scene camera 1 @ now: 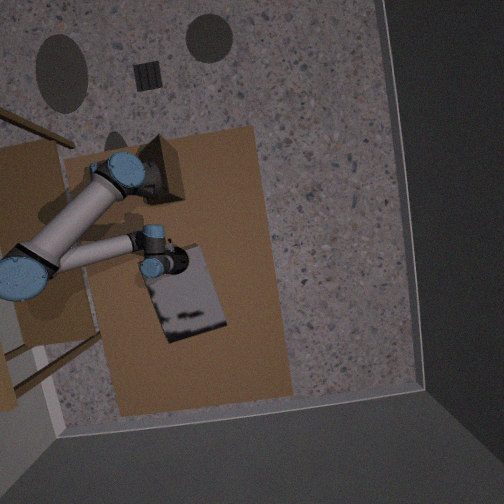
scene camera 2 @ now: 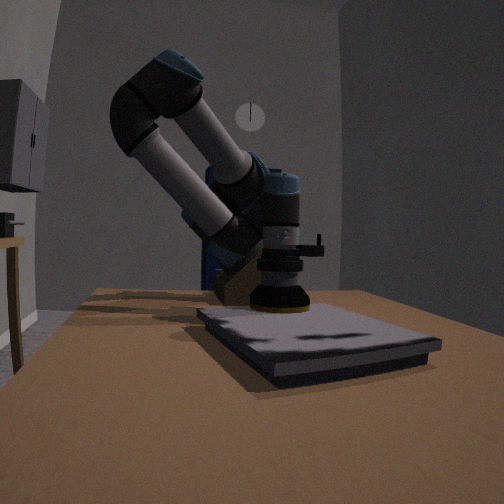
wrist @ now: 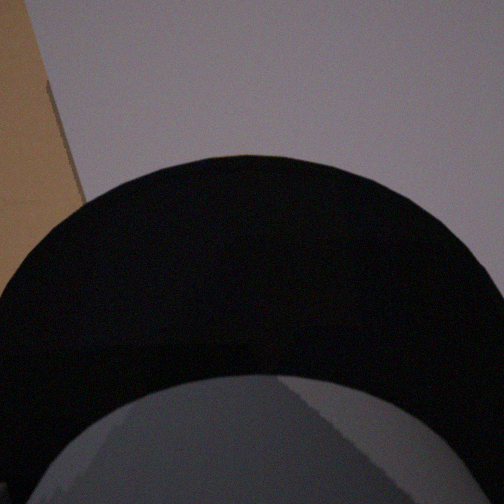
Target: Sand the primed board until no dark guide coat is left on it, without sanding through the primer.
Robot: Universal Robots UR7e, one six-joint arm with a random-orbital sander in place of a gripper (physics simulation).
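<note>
The primed board lies grey on the brown table, and most of it is light. Dark guide coat remains as a short streak, a band along the board's far edge from the arm, and patches on its left edge. The sander stands upright with its pad on the board's corner nearest the arm. The side view shows the pad flat on the board and the streak. In the wrist view the black pad covers clean grey board.
A brown wedge-shaped block sits on the table by the arm's base, also seen behind the sander. A second wooden table stands to the left. The room's walls run along the right and bottom.
</note>
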